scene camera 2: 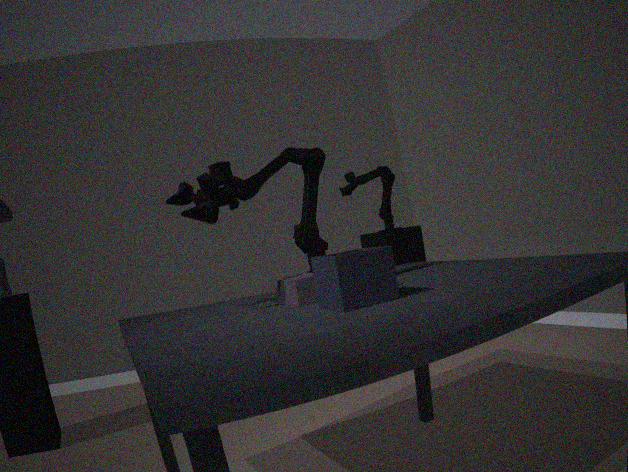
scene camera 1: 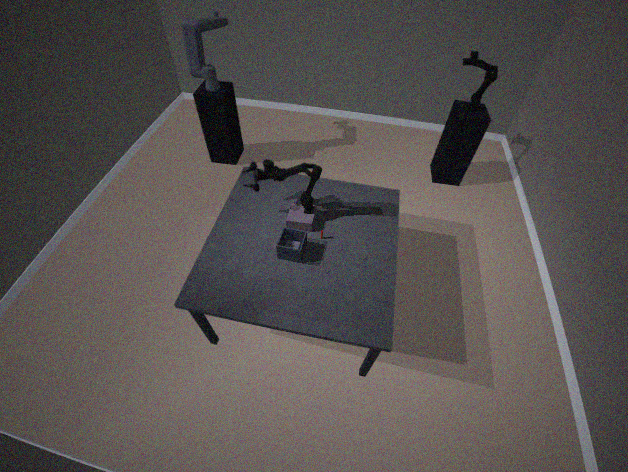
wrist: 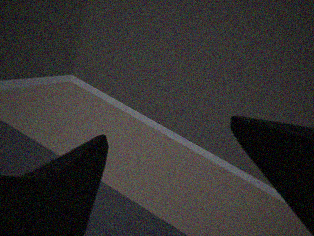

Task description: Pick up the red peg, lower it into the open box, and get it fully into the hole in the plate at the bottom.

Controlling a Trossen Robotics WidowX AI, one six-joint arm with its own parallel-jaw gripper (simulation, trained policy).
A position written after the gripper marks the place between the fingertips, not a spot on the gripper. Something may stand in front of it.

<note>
In view: the gripper (scene camera 2: 173,207).
The gripper is seen too in the wrist view (wrist: 168,131).
</note>
